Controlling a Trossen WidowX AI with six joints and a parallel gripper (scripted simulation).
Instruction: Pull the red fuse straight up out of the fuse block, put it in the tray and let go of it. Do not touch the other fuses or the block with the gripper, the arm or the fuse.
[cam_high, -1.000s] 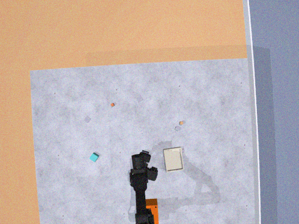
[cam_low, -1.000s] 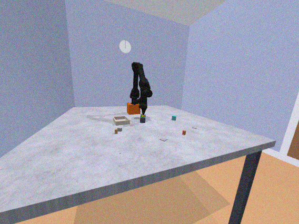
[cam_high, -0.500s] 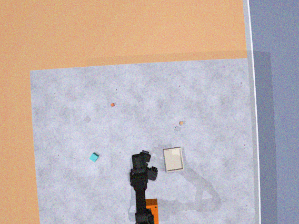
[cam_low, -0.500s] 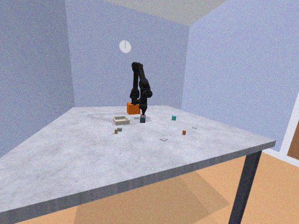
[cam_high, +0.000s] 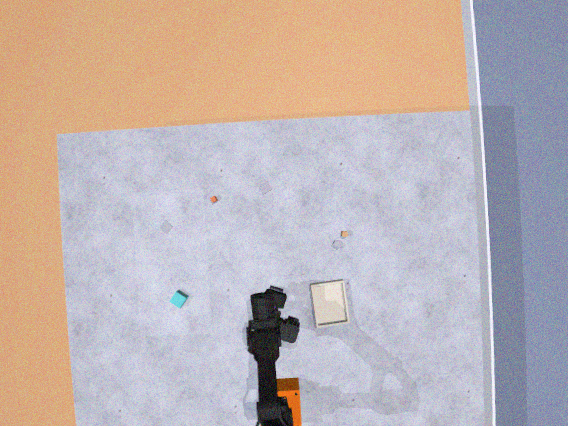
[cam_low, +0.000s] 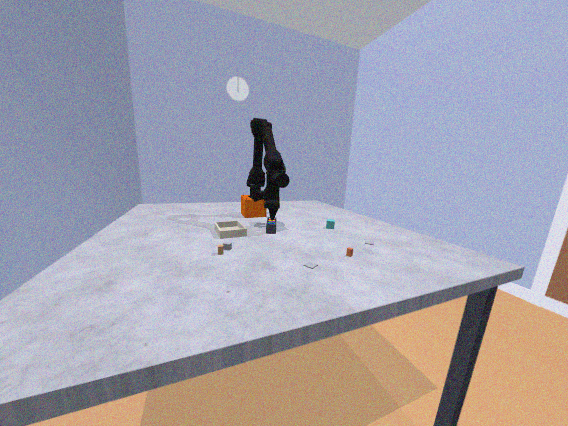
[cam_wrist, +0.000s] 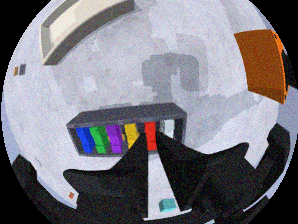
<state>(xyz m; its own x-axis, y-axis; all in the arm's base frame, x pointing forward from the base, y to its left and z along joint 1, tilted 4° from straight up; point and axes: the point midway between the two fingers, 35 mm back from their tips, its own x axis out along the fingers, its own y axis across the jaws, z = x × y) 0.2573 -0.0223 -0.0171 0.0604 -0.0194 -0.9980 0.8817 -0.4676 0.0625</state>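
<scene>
The cream tray is 19 cm to the right of my gripper tip and 3 cm below it. Also, from my gripper tip: red fuse: 1 cm below; teal cube: 26 cm to the left, 10 cm ahead, 2 cm below; tan cube: 27 cm to the right, 20 cm ahead, 2 cm below.
</scene>
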